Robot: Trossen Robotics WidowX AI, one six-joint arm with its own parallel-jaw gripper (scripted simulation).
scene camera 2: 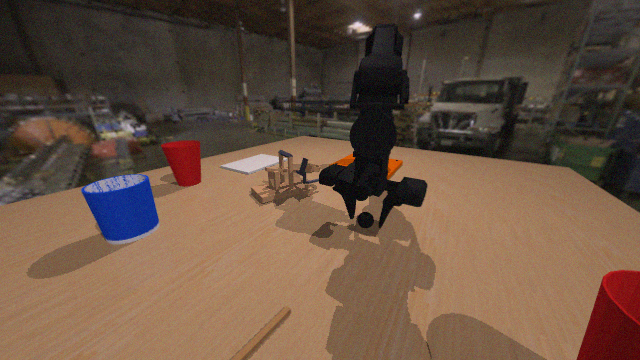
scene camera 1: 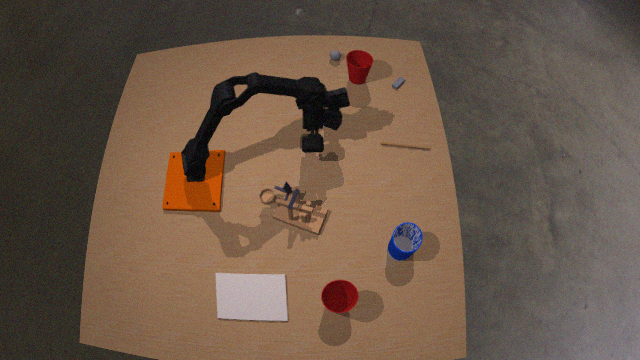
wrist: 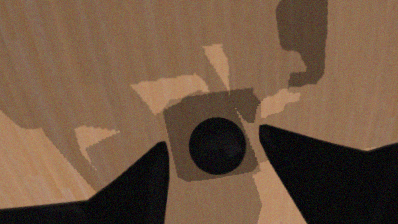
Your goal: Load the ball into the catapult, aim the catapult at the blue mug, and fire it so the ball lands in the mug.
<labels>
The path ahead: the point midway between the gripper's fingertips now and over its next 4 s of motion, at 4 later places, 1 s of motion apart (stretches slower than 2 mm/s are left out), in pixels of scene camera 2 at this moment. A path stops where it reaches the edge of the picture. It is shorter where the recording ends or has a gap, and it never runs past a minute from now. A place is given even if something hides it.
My gripper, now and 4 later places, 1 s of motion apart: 365, 222; 369, 168; 317, 156; 313, 157; 307, 130
</labels>
